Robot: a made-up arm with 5 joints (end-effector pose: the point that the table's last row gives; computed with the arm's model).
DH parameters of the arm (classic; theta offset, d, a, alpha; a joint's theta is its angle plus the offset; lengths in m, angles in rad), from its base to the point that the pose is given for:
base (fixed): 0 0 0 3.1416
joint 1: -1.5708 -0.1 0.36 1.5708
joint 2: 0 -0.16 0.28 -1.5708
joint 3: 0 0.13 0.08 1.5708
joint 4: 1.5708 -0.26 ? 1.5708
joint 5: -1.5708 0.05 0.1 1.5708
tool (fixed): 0 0.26 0 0
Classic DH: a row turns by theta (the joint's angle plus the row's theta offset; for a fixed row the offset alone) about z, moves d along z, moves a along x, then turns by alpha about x.
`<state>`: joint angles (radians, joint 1 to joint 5).
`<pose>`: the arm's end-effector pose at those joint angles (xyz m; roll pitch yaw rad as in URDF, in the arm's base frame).
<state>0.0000 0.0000 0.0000 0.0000 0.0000</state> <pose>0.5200 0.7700 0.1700 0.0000 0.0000 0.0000</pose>
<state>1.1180 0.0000 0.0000 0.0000 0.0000</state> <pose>0.9199 -0.1307 0.1700 0.0000 0.0000 -1.1180</pose>
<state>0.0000 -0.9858 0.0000 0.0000 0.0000</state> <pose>0.5200 0.5280 0.4805 0.9858 0.0000 0.0000</pose>
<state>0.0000 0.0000 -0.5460 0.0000 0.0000</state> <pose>0.4002 0.9380 0.1700 0.0000 0.0000 0.5460</pose>
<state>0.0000 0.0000 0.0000 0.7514 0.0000</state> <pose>0.5200 0.8931 0.0820 -0.7514 0.0000 0.0000</pose>
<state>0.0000 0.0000 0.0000 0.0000 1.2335</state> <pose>0.6984 0.7700 -0.0983 0.0000 1.2335 0.0000</pose>
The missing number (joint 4, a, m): 0.06
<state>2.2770 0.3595 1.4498 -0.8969 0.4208</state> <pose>0.0061 -0.2940 0.1557 0.7846 -0.0666 2.8776</pose>
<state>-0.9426 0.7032 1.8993 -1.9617 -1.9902</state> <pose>-0.2502 0.5386 -0.1073 2.0954 0.7627 -2.5919</pose>
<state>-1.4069 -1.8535 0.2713 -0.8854 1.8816</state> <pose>-0.3489 0.7653 0.5845 1.4951 -1.1910 -3.0404</pose>
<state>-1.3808 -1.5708 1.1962 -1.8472 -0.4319</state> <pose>-0.4706 0.2077 0.1023 -0.9602 1.4486 -2.9756</pose>
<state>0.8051 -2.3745 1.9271 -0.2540 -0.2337</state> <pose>0.3134 0.1268 0.0171 -2.4159 0.8947 1.4466</pose>
